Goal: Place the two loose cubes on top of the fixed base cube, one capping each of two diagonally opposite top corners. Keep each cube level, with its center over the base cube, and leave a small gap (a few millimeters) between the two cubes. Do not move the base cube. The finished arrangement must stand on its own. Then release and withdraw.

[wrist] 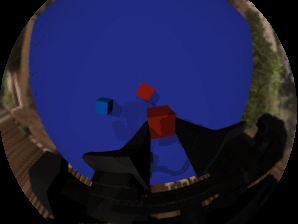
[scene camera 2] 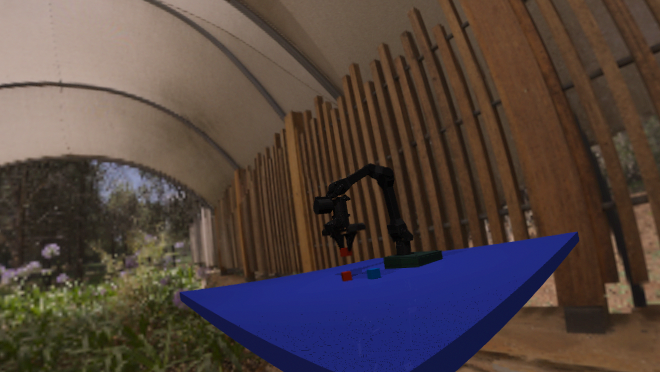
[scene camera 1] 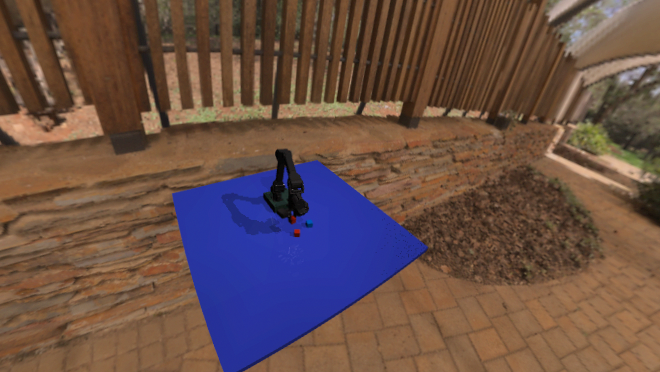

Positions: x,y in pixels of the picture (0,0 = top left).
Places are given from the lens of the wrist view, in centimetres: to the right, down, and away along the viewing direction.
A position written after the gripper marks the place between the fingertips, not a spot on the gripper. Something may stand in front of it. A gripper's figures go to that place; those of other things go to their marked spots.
gripper (wrist: pixel 160 121): 2, 2, 10
red cube (wrist: pixel 162 120): 2, 1, 8
